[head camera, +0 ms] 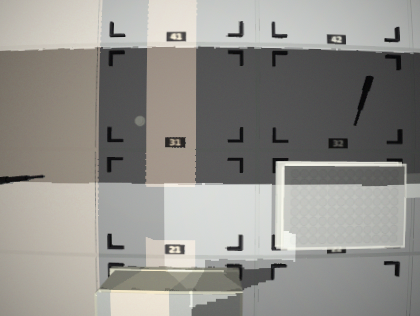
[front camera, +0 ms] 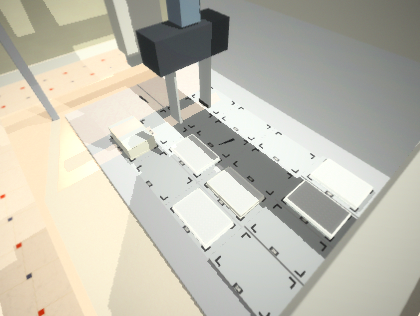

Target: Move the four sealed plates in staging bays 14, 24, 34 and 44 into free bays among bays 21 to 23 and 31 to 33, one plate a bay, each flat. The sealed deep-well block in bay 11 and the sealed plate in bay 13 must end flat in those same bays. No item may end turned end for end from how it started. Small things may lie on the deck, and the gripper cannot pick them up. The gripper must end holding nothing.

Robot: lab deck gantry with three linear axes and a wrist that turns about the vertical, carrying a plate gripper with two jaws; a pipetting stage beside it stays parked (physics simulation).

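Places are measured from the robot's base along level axes (x down, y ahead, z right), in centimetres.
Pixels of known places: gripper, fingertip midpoint: [front camera: 191,111]; robot's base, link origin: [front camera: 111,136].
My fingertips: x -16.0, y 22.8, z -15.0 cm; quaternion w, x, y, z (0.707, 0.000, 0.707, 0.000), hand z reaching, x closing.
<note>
Ahead of a thing's pixels: the offset from my fingertips to its top centre.
My gripper [front camera: 191,112] is open, its two jaws apart with nothing between them, above the deck behind the deep-well block. The cream sealed deep-well block {dx +11.8, dy -16.4, dz +10.7 cm} [front camera: 131,135] [head camera: 170,281] sits in bay 11. A sealed plate {dx +14.5, dy +0.0, dz +0.0 cm} [front camera: 195,154] [head camera: 345,207] lies flat in bay 22. Another sealed plate {dx +14.5, dy +16.4, dz +0.0 cm} [front camera: 235,191] lies flat in bay 23. A white sealed plate {dx +14.5, dy +16.4, dz +10.7 cm} [front camera: 202,215] lies flat in bay 13. A shaded plate {dx +13.1, dy +32.8, dz -10.7 cm} [front camera: 318,207] lies in bay 34, and a white plate {dx +13.1, dy +32.8, dz -21.4 cm} [front camera: 342,182] in bay 44. The jaws do not show in the head view.
A dark screwdriver-like tool {dx +15.2, dy +2.4, dz -10.4 cm} [front camera: 226,142] [head camera: 363,100] lies in bay 32. A small pale round thing {dx +15.6, dy -19.9, dz -8.2 cm} [head camera: 139,121] lies in bay 31. Another thin dark tool {dx +15.2, dy -32.5, dz -2.4 cm} [front camera: 143,99] [head camera: 22,178] lies on the deck beyond the numbered bays. Shadows and bright patches cross the deck.
</note>
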